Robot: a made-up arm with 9 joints. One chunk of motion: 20 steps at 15 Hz.
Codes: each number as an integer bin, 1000 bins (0 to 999) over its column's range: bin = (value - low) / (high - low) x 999, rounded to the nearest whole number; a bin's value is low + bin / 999 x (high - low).
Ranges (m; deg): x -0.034..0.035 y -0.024..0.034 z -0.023..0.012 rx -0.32..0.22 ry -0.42..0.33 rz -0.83..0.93
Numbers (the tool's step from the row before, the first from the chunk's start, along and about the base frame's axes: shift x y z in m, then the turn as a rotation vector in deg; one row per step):
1: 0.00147 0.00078 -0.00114 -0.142 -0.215 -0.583
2: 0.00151 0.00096 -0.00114 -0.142 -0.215 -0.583
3: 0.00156 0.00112 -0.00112 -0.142 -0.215 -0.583
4: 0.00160 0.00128 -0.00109 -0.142 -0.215 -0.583
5: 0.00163 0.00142 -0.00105 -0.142 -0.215 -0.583
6: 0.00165 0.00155 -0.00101 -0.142 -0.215 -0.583
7: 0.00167 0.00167 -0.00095 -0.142 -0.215 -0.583
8: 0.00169 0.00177 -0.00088 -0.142 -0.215 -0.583
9: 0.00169 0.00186 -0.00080 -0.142 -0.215 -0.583
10: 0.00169 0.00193 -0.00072 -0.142 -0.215 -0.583
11: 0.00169 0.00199 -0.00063 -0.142 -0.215 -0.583
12: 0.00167 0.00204 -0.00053 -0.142 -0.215 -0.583
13: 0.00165 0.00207 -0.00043 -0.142 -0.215 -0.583
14: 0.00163 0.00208 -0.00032 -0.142 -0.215 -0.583
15: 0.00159 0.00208 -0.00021 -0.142 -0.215 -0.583
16: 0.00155 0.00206 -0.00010 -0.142 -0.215 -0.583
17: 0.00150 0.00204 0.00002 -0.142 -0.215 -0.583
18: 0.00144 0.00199 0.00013 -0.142 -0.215 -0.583
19: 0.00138 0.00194 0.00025 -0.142 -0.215 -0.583
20: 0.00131 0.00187 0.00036 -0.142 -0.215 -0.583
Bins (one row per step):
1: 514 427 624 329 273 140
2: 514 430 624 329 273 140
3: 515 433 625 329 273 140
4: 515 435 625 329 273 140
5: 516 438 627 329 273 140
6: 516 440 628 329 273 140
7: 516 442 629 329 273 140
8: 517 444 631 329 273 140
9: 517 445 634 329 273 140
10: 517 447 636 329 273 140
11: 517 448 639 329 273 140
12: 516 449 641 329 273 140
13: 516 449 644 329 273 140
14: 516 449 647 329 273 140
15: 515 449 650 329 273 140
16: 515 449 654 329 273 140
17: 514 449 657 329 273 140
18: 513 448 660 329 273 140
19: 512 447 664 329 273 140
20: 511 446 667 329 273 140

